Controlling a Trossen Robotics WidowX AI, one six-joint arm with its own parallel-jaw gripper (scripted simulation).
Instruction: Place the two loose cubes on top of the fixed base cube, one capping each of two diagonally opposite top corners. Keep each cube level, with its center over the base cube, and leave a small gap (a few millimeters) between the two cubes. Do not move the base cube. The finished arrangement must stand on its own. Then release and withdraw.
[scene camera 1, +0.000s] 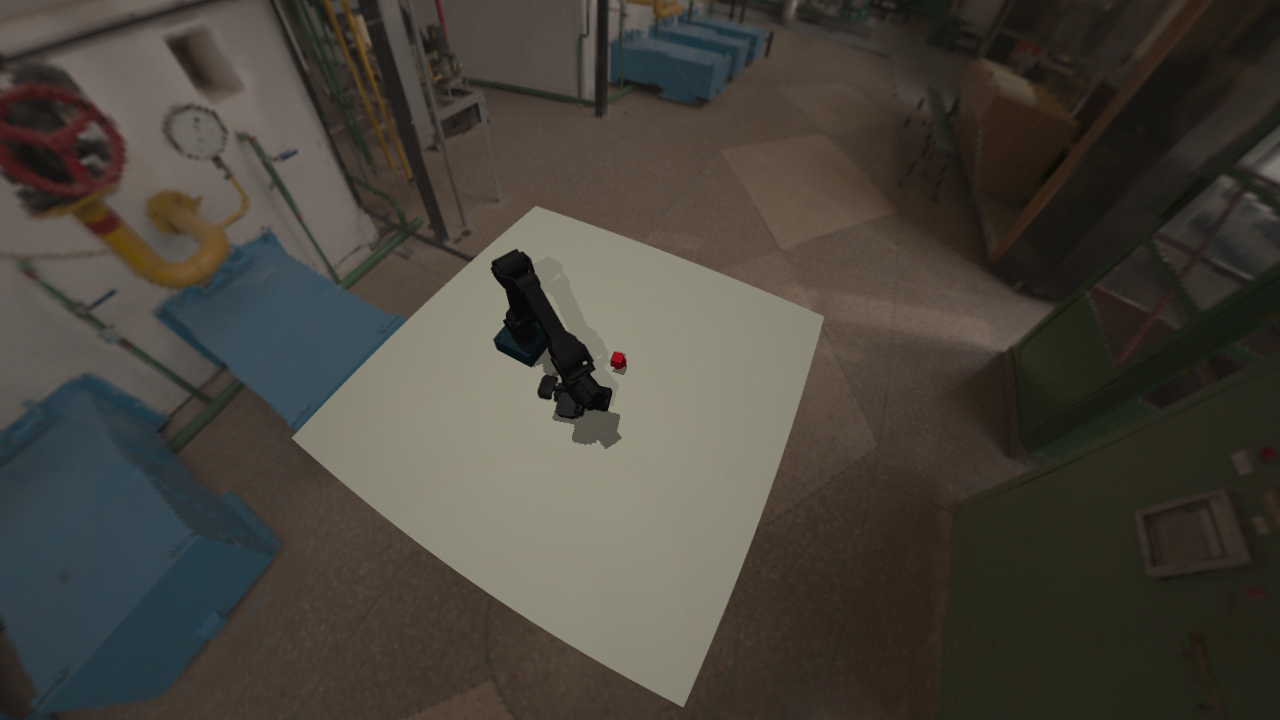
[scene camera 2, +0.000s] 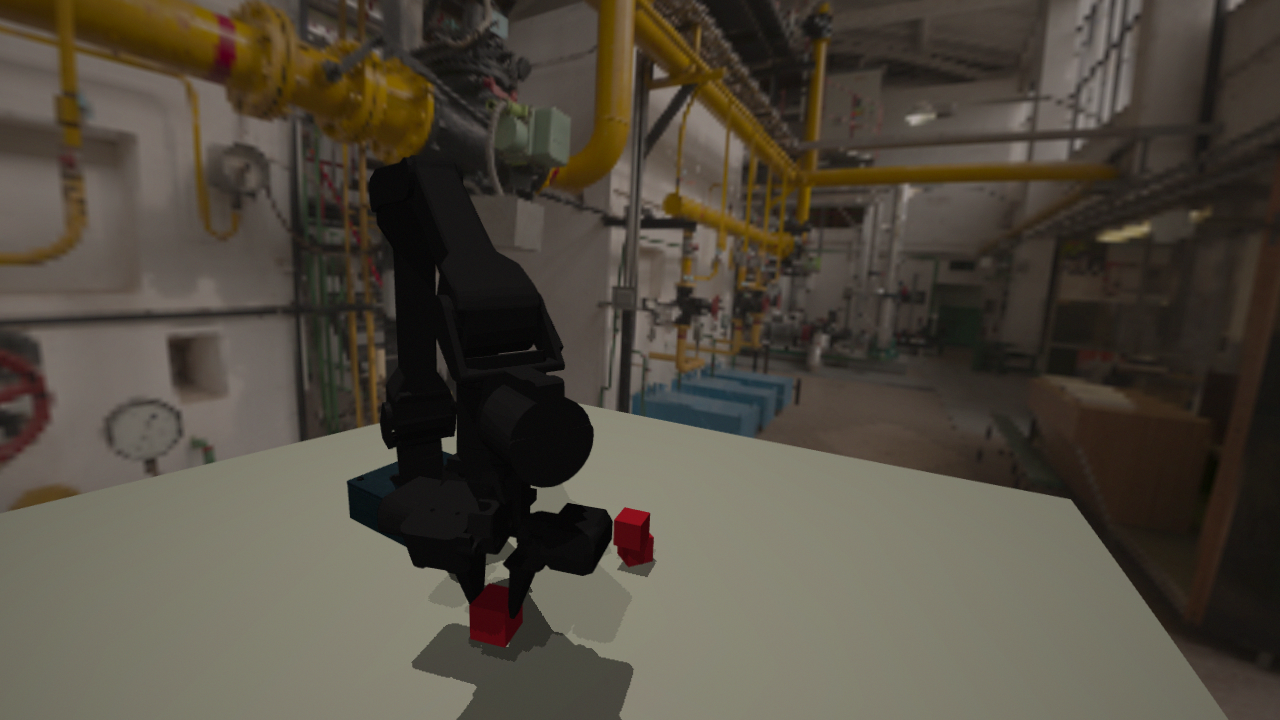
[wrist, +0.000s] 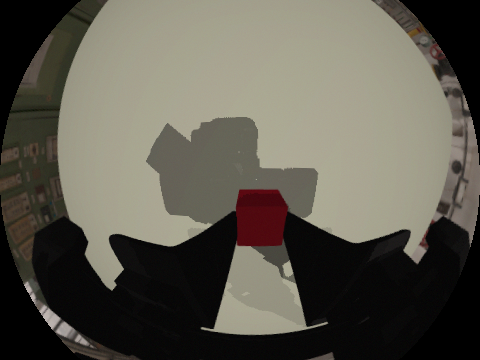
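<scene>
One red cube (scene camera 2: 631, 527) can be seen in the scene, while another red cube (scene camera 2: 490, 622) is carried by the gripper (scene camera 2: 495, 610). The gripper is visible as well at (scene camera 1: 576, 407) and at (wrist: 260, 217).
</scene>
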